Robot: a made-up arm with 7 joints.
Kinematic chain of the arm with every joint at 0, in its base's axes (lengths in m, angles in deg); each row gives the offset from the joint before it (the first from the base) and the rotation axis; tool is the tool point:
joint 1: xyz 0 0.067 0 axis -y
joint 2: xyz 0 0.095 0 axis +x
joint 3: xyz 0 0 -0.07 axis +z
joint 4: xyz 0 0 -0.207 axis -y
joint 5: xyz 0 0 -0.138 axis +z
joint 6: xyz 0 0 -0.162 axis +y
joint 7: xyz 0 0 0 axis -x
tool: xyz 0 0 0
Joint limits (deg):
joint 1: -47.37..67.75
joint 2: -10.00..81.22
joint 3: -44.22..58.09
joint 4: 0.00..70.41
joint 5: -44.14..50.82
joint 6: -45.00..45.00
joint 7: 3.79..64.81
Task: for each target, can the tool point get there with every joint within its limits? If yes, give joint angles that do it. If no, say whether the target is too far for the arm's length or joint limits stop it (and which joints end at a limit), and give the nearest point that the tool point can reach.
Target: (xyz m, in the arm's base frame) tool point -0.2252 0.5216 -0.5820
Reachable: no: too far | nearest point -0.1804 0.4501 -0.4663 | short by 0.143 m
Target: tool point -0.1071 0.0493 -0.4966
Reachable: yes | joints -35.84 0.22 -29.31 51.23 -27.00 14.30 39.43
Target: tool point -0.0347 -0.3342 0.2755
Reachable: no: joint limits stop it (at a limit: joint 1, joint 2, joint 3, joint 4) | nearest point 0.3892 -0.0977 0.0596 | short by 0.531 m
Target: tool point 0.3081 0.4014 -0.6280
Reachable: no: too far | nearest point 0.2404 0.3488 -0.4901 | short by 0.162 m
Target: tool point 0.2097 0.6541 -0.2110
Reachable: yes | joints 36.12 61.29 -25.57 9.57 -26.73 -5.76 37.04
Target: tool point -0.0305 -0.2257 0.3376
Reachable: no: joint limits stop it (at a limit: joint 1, joint 2, joint 3, joint 4) | nearest point 0.3892 -0.0977 0.0596 | short by 0.519 m
